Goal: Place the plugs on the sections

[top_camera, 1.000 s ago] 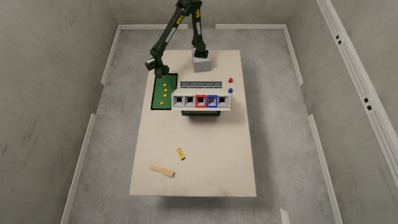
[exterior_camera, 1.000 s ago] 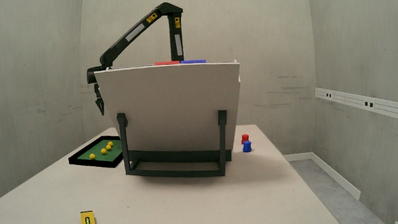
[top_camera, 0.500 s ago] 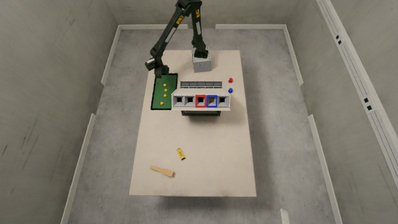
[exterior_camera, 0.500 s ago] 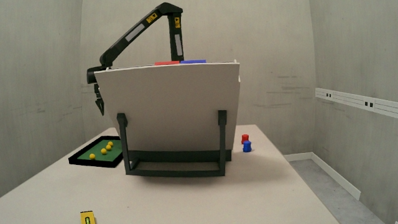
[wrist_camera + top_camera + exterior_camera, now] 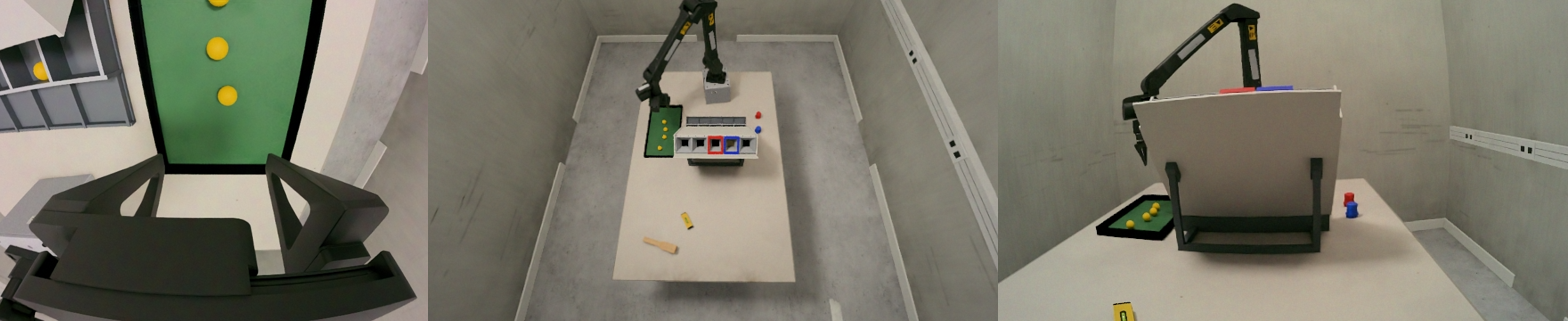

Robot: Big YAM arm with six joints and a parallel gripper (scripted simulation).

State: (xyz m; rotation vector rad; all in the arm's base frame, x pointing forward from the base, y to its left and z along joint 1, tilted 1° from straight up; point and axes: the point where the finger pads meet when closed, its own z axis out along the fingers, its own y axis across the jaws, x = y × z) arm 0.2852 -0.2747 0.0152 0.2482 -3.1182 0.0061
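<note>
My hand is 150 mm above the green marble tray and 70 mm short of it. From my hand the other things lie so: blue band (440 mm to the left, 260 mm ahead, 160 mm above); cover (350 mm to the left, 130 mm ahead, 50 mm above); red band (370 mm to the left, 280 mm ahead, 160 mm above).
</note>
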